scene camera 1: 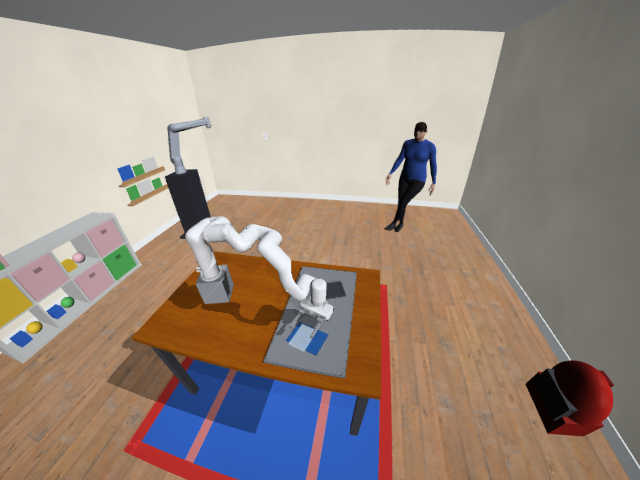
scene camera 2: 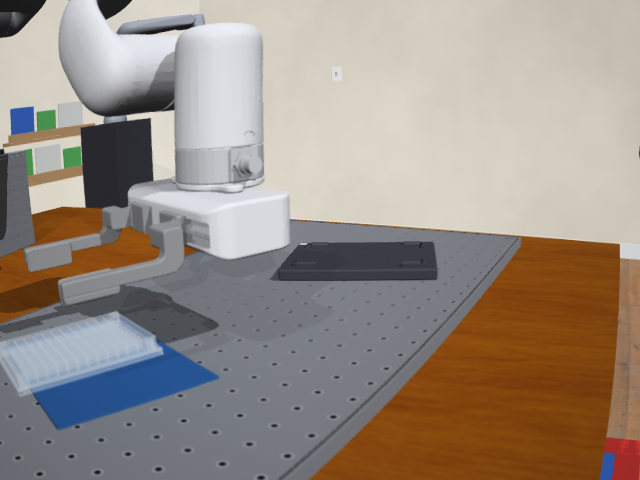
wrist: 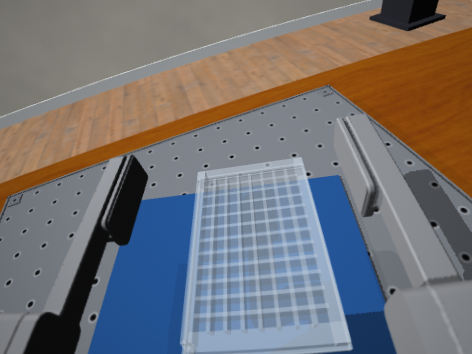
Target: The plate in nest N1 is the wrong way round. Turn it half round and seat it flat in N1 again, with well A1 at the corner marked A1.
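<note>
The clear well plate (scene camera 1: 301,336) (scene camera 2: 77,346) (wrist: 260,250) lies flat on the blue mat (scene camera 1: 316,345) (scene camera 2: 129,392) (wrist: 150,240), with part of the mat showing beside it. Its well A1 cannot be made out. My gripper (scene camera 1: 301,331) (scene camera 2: 46,276) (wrist: 241,182) is open and empty, above the plate. In the wrist view one finger is on each side of the plate's long sides, with gaps. A dark nest (scene camera 1: 336,289) (scene camera 2: 361,258) stands farther back with no plate in it. It has a small pale mark at one corner; no lettering is readable.
The mat and nest are on a grey perforated board (scene camera 1: 330,361) (scene camera 2: 258,413) (wrist: 50,225) on the wooden table (scene camera 1: 242,335) (scene camera 2: 465,392). A person (scene camera 1: 418,160) stands beyond the table. A grey arm on a black pedestal (scene camera 1: 188,201) stands behind my arm's base.
</note>
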